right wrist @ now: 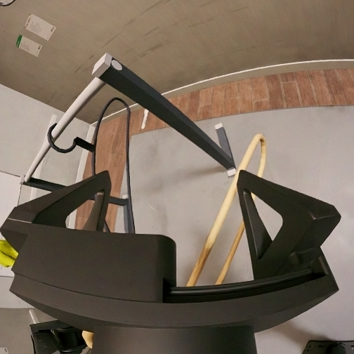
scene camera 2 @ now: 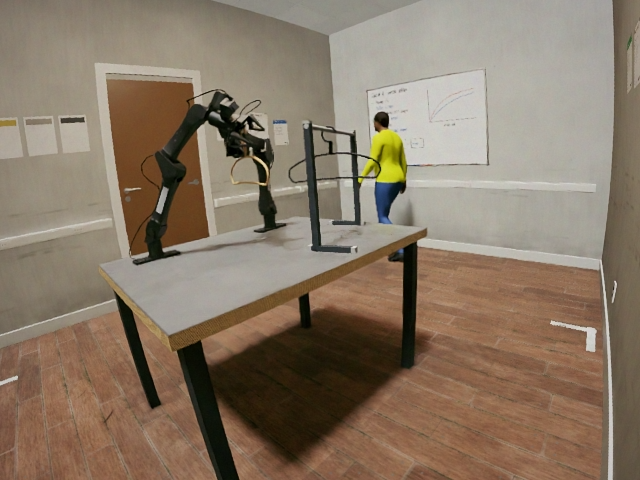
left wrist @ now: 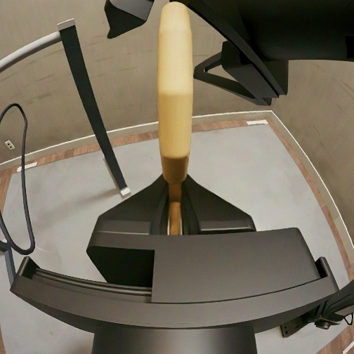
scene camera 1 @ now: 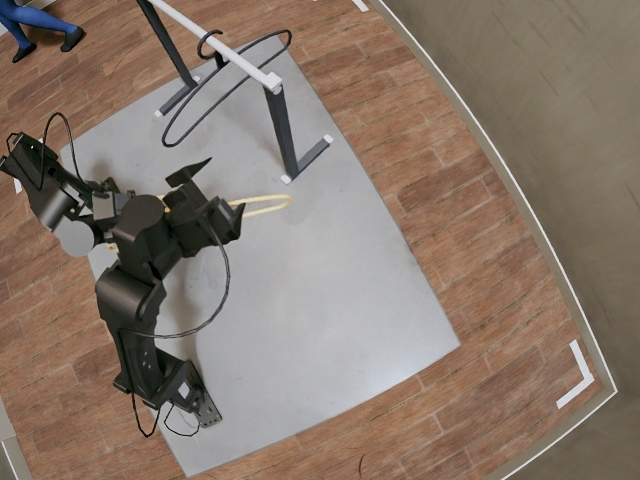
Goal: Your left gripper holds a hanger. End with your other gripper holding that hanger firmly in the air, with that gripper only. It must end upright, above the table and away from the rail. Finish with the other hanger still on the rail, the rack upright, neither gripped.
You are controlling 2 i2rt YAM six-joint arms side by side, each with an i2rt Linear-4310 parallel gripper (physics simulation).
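Where they show: left gripper, fingertip midpoint: point(scene camera 2: 245, 154); right gripper, fingertip midpoint: point(scene camera 2: 258, 137) point(scene camera 1: 226, 181); left arm's base at its link origin: point(scene camera 2: 270, 228); right arm's base at its link origin: point(scene camera 2: 156, 258) point(scene camera 1: 196, 394).
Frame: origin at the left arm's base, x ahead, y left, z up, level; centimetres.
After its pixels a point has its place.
The yellow hanger point(scene camera 1: 266, 197) {x 38.4, y -41.6, z 34.6 cm} point(scene camera 2: 248, 182) {x 24.8, y -36.0, z 27.3 cm} point(left wrist: 175, 75) point(right wrist: 214, 230) hangs above the table. My left gripper point(left wrist: 174, 177) is shut on it. My right gripper point(scene camera 1: 225, 183) {x 34.3, y -38.1, z 43.6 cm} point(right wrist: 173, 176) is wide open and empty, over the hanger in scene camera 1. In the right wrist view the hanger's bars run behind the gap between its fingers, near the finger on the picture's right; the depth is unclear. My right arm hides the hanger's hook in scene camera 1. The dark hanger point(scene camera 2: 330, 147) {x 47.9, y -10.8, z 38.5 cm} point(right wrist: 128, 165) hangs by its hook on the rail point(scene camera 1: 248, 67) {x 49.2, y -23.0, z 46.7 cm} point(right wrist: 75, 112), ungripped.
The rack point(scene camera 1: 281, 131) {x 49.4, y -30.3, z 30.9 cm} point(scene camera 2: 312, 191) {x 51.1, y -30.2, z 22.4 cm} point(left wrist: 92, 110) stands upright on the table point(scene camera 1: 320, 299) {x 35.2, y -61.6, z 0.0 cm}, close beyond the yellow hanger's far end. In scene camera 1 my right arm reaches across my left arm, and the two are close together. A person point(scene camera 2: 390, 155) stands behind the table.
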